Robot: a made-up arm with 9 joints.
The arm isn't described. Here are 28 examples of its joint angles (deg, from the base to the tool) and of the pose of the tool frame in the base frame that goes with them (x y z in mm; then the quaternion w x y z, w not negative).
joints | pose
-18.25 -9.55 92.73 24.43 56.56 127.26 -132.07 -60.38 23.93 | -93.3 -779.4 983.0 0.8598 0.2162 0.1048 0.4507
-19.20 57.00 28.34 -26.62 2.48 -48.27 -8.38 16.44 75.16 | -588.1 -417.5 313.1 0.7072 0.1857 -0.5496 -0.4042
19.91 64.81 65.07 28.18 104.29 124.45 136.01 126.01 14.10 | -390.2 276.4 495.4 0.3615 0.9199 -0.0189 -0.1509
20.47 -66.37 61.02 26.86 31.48 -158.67 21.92 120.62 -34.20 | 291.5 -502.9 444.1 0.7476 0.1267 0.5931 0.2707
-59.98 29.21 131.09 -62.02 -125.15 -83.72 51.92 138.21 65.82 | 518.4 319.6 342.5 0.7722 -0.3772 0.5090 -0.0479
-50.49 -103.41 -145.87 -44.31 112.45 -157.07 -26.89 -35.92 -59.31 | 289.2 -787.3 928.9 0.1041 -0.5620 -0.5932 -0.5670
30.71 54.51 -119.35 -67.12 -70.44 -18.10 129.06 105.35 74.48 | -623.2 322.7 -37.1 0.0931 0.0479 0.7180 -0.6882
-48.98 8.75 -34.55 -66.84 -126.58 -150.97 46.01 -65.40 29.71 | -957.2 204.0 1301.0 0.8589 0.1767 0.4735 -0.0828
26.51 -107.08 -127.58 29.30 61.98 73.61 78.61 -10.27 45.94 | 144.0 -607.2 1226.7 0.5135 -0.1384 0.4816 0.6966
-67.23 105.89 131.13 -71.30 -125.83 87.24 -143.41 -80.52 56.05 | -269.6 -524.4 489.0 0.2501 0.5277 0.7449 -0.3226
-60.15 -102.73 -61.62 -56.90 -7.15 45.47 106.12 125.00 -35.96 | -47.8 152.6 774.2 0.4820 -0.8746 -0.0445 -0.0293
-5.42 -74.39 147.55 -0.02 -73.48 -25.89 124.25 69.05 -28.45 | -837.4 63.6 642.7 0.1766 0.5558 0.7951 -0.1667
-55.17 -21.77 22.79 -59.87 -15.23 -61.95 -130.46 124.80 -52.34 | 232.1 98.0 1108.7 0.0516 -0.0244 0.7050 -0.7069
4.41 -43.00 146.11 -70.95 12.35 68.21 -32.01 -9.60 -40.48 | -1008.7 415.2 994.8 0.9056 0.3035 0.2961 -0.0108
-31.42 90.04 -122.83 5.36 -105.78 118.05 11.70 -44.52 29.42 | -619.0 126.2 393.1 0.4122 -0.8296 -0.3368 -0.1689
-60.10 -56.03 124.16 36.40 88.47 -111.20 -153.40 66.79 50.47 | -399.4 -857.0 1221.6 0.7544 -0.1875 0.3173 -0.5432
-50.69 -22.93 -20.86 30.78 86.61 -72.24 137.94 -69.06 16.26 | -322.9 -550.8 1112.9 0.4721 -0.5410 0.2814 0.6366
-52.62 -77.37 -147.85 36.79 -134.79 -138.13 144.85 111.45 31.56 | -127.4 341.0 631.8 0.1046 -0.5084 -0.3263 -0.7900
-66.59 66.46 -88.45 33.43 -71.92 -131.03 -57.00 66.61 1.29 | 196.8 400.7 621.2 0.7668 0.2603 0.0231 0.5862
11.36 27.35 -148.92 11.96 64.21 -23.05 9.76 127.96 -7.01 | -1005.2 945.7 1212.2 0.2616 -0.8131 -0.4147 0.3136
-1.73 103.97 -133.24 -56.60 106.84 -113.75 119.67 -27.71 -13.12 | 130.7 -127.5 844.6 0.2064 -0.1939 -0.8122 -0.5100
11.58 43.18 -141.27 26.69 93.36 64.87 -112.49 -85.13 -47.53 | 171.5 418.7 1019.7 0.0262 -0.1523 -0.5647 0.8107
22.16 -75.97 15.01 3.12 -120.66 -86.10 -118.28 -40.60 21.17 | -605.5 377.2 422.5 0.5202 -0.1527 -0.0130 -0.8402
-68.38 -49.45 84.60 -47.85 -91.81 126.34 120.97 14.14 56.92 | -194.8 -9.8 890.6 0.8849 -0.2480 0.3937 -0.0203
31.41 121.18 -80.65 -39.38 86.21 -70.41 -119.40 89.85 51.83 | -639.7 420.7 766.6 0.4090 0.0025 -0.4017 -0.8194
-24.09 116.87 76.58 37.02 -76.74 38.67 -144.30 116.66 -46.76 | 80.9 -40.0 1117.6 0.1065 0.1836 0.8798 -0.4254
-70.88 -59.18 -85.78 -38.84 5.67 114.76 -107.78 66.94 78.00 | -882.5 -284.6 145.6 0.1604 -0.1672 -0.8244 -0.5164
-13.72 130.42 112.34 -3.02 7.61 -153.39 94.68 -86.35 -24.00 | -351.7 365.8 715.4 0.2477 -0.7573 0.5498 -0.2507
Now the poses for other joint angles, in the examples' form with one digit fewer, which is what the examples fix.
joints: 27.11 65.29 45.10 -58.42 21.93 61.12 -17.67 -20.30 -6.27
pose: -12 -359 1064 0.448 -0.423 0.191 0.765
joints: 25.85 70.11 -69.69 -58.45 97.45 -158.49 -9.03 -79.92 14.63
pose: -852 520 1166 0.539 0.713 0.069 -0.442
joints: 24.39 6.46 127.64 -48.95 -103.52 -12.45 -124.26 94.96 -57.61
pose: -596 55 89 0.161 -0.680 -0.384 -0.603
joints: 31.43 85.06 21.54 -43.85 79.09 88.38 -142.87 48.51 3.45
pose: -695 409 566 0.813 0.233 0.289 -0.449
